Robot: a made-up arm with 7 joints. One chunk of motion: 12 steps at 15 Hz.
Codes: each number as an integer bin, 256 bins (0 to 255) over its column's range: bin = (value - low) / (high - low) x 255, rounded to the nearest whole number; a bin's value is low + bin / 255 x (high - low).
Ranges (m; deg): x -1.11..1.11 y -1.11..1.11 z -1.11..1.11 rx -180..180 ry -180..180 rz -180..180
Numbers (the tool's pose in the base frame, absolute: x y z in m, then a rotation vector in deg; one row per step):
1: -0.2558 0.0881 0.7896 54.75 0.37 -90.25
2: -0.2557 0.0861 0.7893 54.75 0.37 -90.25
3: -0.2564 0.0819 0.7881 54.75 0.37 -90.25
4: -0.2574 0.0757 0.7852 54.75 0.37 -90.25
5: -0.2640 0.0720 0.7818 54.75 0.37 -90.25
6: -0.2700 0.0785 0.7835 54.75 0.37 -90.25
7: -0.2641 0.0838 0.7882 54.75 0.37 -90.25
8: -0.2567 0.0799 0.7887 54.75 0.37 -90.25
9: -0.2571 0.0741 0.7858 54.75 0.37 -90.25
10: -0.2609 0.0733 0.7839 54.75 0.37 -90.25
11: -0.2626 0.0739 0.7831 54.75 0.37 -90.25
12: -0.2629 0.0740 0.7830 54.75 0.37 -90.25
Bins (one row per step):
1: 98 138 218 166 128 64
2: 98 137 218 166 128 64
3: 98 137 218 166 128 64
4: 98 136 218 166 128 64
5: 97 136 217 166 128 64
6: 96 137 217 166 128 64
7: 97 137 218 166 128 64
8: 98 137 218 166 128 64
9: 98 136 218 166 128 64
10: 98 136 218 166 128 64
11: 97 136 217 166 128 64
12: 97 136 217 166 128 64

